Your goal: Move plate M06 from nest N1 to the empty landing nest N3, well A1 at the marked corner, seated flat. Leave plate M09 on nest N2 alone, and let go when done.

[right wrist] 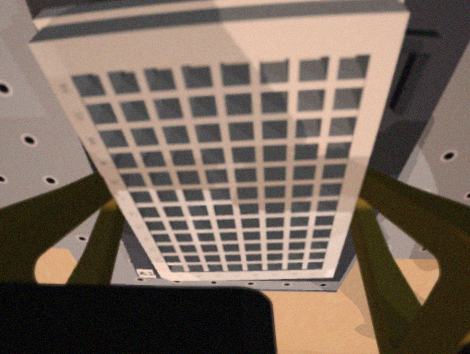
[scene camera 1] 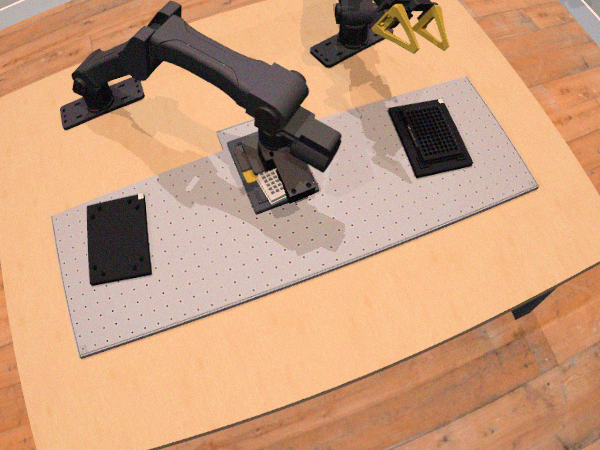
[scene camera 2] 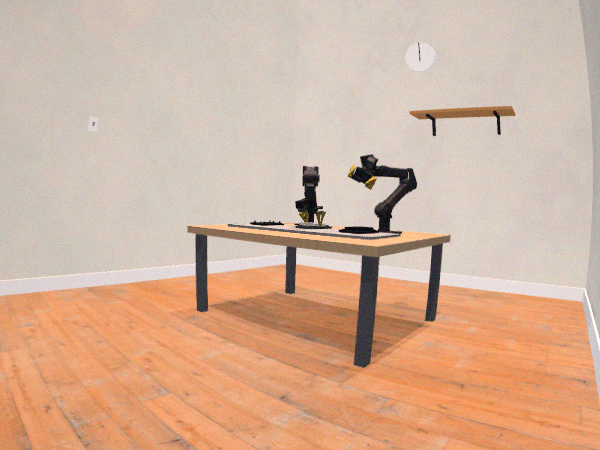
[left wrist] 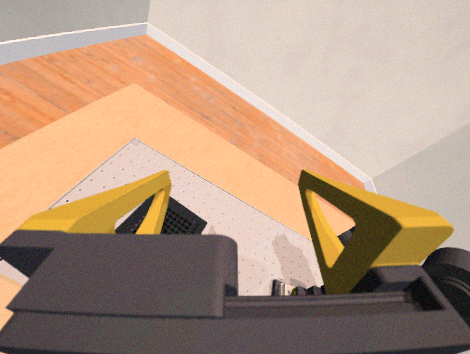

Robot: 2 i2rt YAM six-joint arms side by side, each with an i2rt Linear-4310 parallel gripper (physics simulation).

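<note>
Pale plate M06 [scene camera 1: 274, 186] [scene camera 2: 312, 224] [right wrist: 300, 40] is at the middle dark nest [scene camera 1: 256, 200] [right wrist: 430, 65]. The nest's A1 tag [right wrist: 146, 273] shows beside the plate's far-left corner in the right wrist view; full seating cannot be told. My right gripper [scene camera 1: 272, 184] [scene camera 2: 313, 224] [right wrist: 236, 177] is shut on the plate's long sides, with one finger hidden in scene camera 1. Black plate M09 [scene camera 1: 432, 131] [left wrist: 177, 222] sits on the right-hand nest [scene camera 1: 425, 171]. My left gripper [scene camera 1: 430, 50] [scene camera 2: 358, 181] [left wrist: 234, 177] is open, empty and raised.
An empty black nest [scene camera 1: 119, 240] [scene camera 2: 266, 223] with corner pegs and a white corner mark [scene camera 1: 141, 196] lies at the left of the pegboard [scene camera 1: 200, 280]. The right arm [scene camera 1: 220, 65] reaches over the board from the back left. The left arm's base [scene camera 1: 340, 47] stands behind the board.
</note>
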